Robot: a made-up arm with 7 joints.
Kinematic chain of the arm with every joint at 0, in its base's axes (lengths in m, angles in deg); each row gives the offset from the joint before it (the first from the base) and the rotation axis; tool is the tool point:
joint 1: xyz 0 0 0.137 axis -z
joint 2: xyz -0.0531 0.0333 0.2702 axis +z
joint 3: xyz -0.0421 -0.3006 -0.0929 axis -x
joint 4: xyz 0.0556 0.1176 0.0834 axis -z
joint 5: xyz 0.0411 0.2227 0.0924 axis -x
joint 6: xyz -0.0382 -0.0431 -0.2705 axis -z
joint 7: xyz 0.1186 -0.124 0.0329 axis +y
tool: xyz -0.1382 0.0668 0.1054
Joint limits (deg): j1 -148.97..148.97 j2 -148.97..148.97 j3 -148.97..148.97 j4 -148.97..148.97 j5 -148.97..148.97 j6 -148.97..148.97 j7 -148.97..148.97
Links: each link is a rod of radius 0.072 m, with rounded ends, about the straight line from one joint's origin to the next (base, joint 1, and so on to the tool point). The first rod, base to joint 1, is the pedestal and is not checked.
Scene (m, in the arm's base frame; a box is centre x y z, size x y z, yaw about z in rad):
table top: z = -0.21
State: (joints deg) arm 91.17 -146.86 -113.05 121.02 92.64 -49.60 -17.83
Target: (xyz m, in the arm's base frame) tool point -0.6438 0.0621 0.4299
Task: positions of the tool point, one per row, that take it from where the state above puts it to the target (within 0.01 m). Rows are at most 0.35 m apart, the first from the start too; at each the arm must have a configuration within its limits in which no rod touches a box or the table.
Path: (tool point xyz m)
1: 0.2820 0.6145 0.2998
2: -0.0295 0.6784 0.3316
3: -0.3344 0.5864 0.3642
4: -0.5571 0.3617 0.3971
5: -0.6438 0.0621 0.4299

